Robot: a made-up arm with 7 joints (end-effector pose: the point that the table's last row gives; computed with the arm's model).
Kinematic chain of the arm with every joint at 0, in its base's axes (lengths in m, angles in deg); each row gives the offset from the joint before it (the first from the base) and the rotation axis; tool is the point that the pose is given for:
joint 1: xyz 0 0 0.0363 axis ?
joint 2: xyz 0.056 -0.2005 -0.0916 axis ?
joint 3: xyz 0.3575 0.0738 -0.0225 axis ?
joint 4: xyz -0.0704 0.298 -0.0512 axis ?
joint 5: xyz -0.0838 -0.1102 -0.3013 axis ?
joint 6: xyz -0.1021 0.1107 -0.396 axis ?
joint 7: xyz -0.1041 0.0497 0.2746 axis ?
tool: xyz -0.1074 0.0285 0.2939
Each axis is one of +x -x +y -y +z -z.
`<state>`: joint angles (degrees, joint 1 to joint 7).
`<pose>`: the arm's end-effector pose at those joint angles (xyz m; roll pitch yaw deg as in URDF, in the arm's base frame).
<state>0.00 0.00 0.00 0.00 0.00 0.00 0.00</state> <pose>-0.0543 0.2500 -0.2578 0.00 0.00 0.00</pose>
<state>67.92 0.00 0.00 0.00 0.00 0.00 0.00</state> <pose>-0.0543 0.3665 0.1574 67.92 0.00 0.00</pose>
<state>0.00 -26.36 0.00 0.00 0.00 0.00 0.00</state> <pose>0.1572 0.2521 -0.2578 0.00 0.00 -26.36</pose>
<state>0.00 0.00 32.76 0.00 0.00 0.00 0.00</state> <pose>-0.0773 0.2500 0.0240 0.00 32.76 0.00</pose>
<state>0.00 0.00 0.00 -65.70 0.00 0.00 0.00</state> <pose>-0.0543 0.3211 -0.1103 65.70 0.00 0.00</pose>
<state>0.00 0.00 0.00 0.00 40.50 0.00 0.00</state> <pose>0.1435 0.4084 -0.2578 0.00 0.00 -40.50</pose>
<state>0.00 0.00 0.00 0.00 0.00 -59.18 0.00</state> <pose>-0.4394 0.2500 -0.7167 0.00 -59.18 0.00</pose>
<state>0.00 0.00 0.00 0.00 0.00 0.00 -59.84</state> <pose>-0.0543 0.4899 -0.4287 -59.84 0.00 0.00</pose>
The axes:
joint 1: +x
joint 2: +z
joint 3: +y
joint 4: -x
joint 5: -z
joint 6: +y
joint 7: +x

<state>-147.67 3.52 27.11 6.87 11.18 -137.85 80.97</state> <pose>-0.4131 -0.3496 0.9361 32.60 61.13 139.05</pose>
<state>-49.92 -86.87 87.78 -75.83 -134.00 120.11 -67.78</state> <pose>1.0487 0.3844 0.4514 -74.30 43.47 7.56</pose>
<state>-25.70 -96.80 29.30 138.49 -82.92 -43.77 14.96</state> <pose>0.6366 -0.3210 0.9904 -128.82 87.94 -144.69</pose>
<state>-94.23 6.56 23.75 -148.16 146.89 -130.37 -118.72</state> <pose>0.5746 0.2328 -1.0721 141.24 -45.05 -56.56</pose>
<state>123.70 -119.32 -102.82 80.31 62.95 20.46 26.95</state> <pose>0.0584 0.6181 -0.4415 -65.33 -42.05 -90.92</pose>
